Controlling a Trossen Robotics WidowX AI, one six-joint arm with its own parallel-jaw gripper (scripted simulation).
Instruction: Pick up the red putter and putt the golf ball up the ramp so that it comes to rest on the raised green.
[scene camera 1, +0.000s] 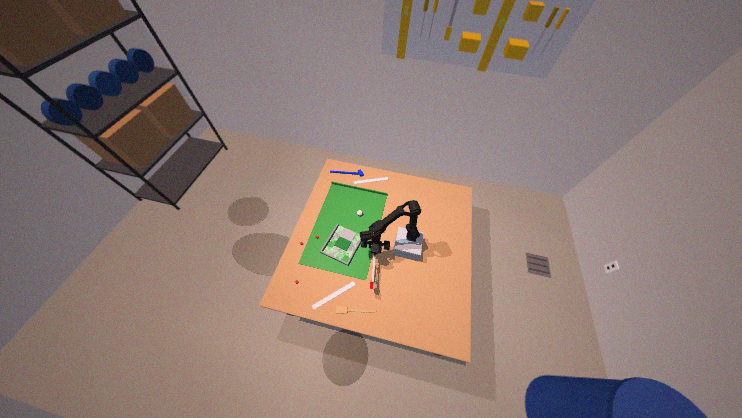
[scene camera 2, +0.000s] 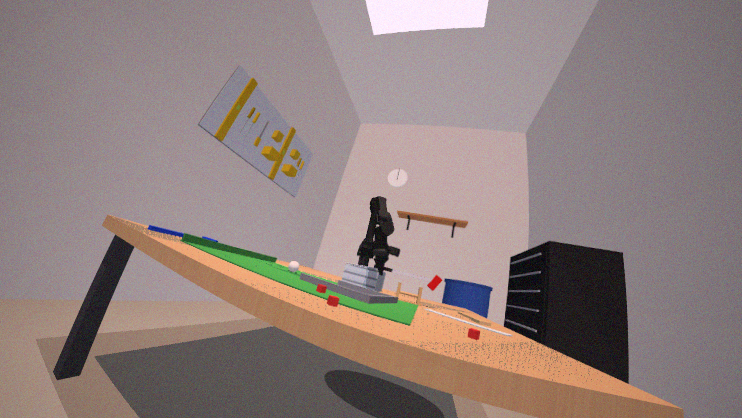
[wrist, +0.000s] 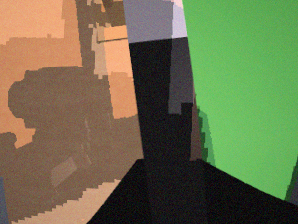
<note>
In view: the gripper (wrist: 163, 166) and a green mat (scene camera 1: 341, 204).
The green mat also shows in scene camera 2 (scene camera 2: 403, 312) and in the wrist view (wrist: 237, 60).
</note>
